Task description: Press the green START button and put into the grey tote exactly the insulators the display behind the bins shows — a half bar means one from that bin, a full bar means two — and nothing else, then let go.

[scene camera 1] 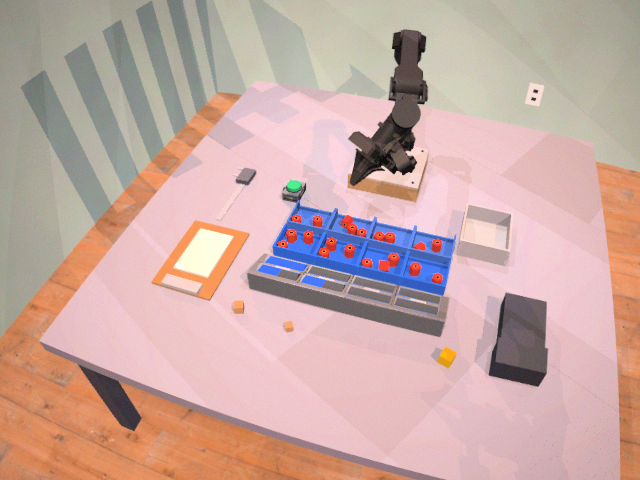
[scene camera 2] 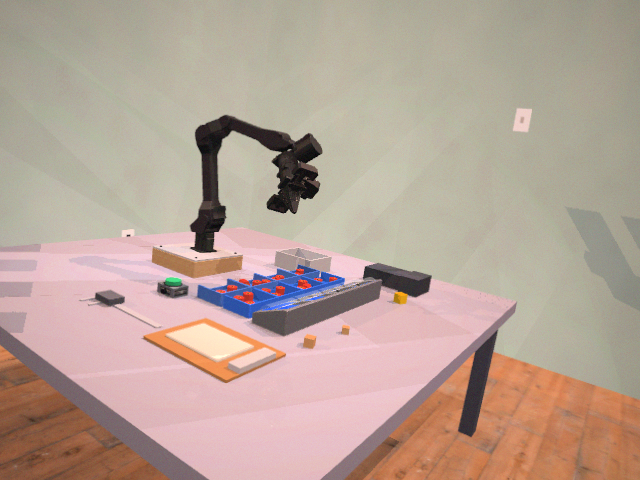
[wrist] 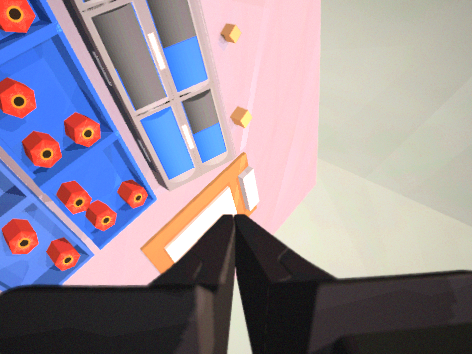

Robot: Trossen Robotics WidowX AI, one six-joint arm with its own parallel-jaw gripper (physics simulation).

Observation:
My gripper point(scene camera 1: 351, 184) is shut and holds nothing. I also see a grey display bar point(wrist: 82, 22) and a grey tote point(scene camera 2: 288, 259).
My gripper is seen too in scene camera 2 point(scene camera 2: 294, 212) and in the wrist view point(wrist: 233, 225).

